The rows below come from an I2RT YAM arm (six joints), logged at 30 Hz.
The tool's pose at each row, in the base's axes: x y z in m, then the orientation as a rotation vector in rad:
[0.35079, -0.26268, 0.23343, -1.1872, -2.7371, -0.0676]
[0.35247, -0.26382, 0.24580, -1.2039, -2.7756, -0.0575]
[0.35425, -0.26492, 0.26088, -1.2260, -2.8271, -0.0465]
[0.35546, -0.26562, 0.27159, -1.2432, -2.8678, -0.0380]
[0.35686, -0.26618, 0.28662, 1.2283, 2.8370, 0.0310]
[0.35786, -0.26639, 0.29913, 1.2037, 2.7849, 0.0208]
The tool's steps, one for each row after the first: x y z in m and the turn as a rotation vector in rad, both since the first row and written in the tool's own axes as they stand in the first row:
[0.00005, 0.00018, -0.01253, -0.0099, -0.0412, -0.0004]
[0.00049, 0.00041, -0.02775, -0.0250, -0.0955, -0.0012]
[0.00090, 0.00059, -0.03854, -0.0371, -0.1383, -0.0020]
[0.00199, 0.00091, -0.05361, -0.0592, -0.2002, -0.0040]
[0.00318, 0.00123, -0.06610, -0.0763, -0.2556, -0.0061]

